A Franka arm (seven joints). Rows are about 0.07 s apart.
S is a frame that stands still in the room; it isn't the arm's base.
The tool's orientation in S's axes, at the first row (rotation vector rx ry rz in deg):
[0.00 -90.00 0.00]
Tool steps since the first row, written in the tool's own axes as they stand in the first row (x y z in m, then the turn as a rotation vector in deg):
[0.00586 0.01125 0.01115 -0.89 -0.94 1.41]
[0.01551 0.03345 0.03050 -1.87 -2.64 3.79]
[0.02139 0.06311 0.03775 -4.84 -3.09 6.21]
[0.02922 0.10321 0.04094 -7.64 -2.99 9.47]
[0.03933 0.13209 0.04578 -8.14 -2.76 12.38]
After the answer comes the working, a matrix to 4 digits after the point.
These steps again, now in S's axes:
[-0.01115 0.01125 0.00586 -1.41 -0.94 -0.89]
[-0.03050 0.03345 0.01551 -3.79 -2.64 -1.87]
[-0.03775 0.06311 0.02139 -6.21 -3.09 -4.84]
[-0.04094 0.10321 0.02922 -9.47 -2.99 -7.64]
[-0.04578 0.13209 0.03933 -12.38 -2.76 -8.14]

The tool's axes in the first row as the columns of a matrix, in S's axes (rounded; the answer above uses it unrounded):
[0.0000 0.0000 -1.0000]
[0.0000 1.0000 0.0000]
[1.0000 0.0000 0.0000]

